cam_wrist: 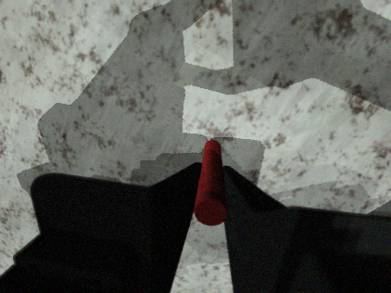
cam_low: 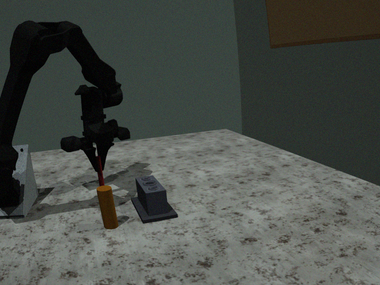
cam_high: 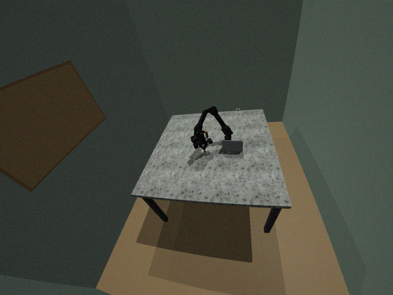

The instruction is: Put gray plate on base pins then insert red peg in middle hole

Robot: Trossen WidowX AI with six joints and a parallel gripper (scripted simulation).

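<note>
My gripper tip is 180 mm to the left of the gray plate and 100 mm short of it. Round my gripper tip: orange cylinder (240 mm to the right, 10 mm ahead); red peg (right at my gripper tip).
</note>
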